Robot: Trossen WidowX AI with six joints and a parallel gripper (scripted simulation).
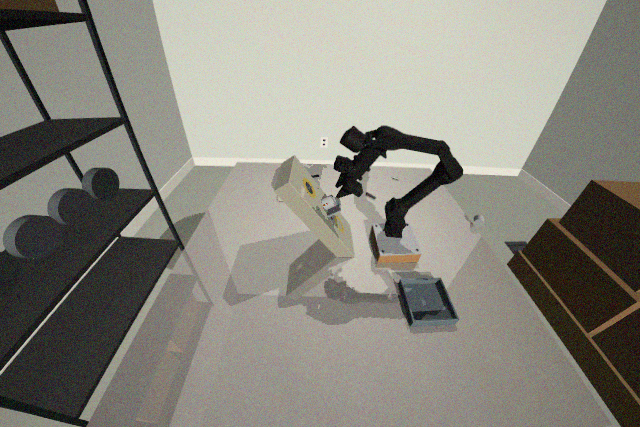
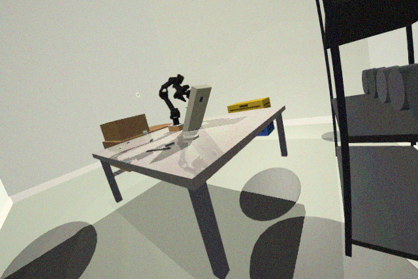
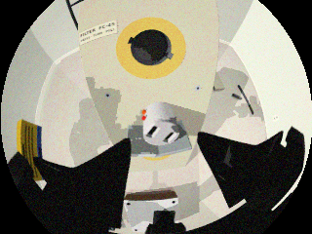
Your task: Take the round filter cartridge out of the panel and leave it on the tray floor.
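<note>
My gripper tip is now 20 mm short of the round filter cartridge and 50 mm above it. The rest, counted from my gripper tip: beige service panel (60 mm ahead, 10 mm to the left, 70 mm below); grey tray (350 mm behind, 230 mm to the left, 230 mm below).
</note>
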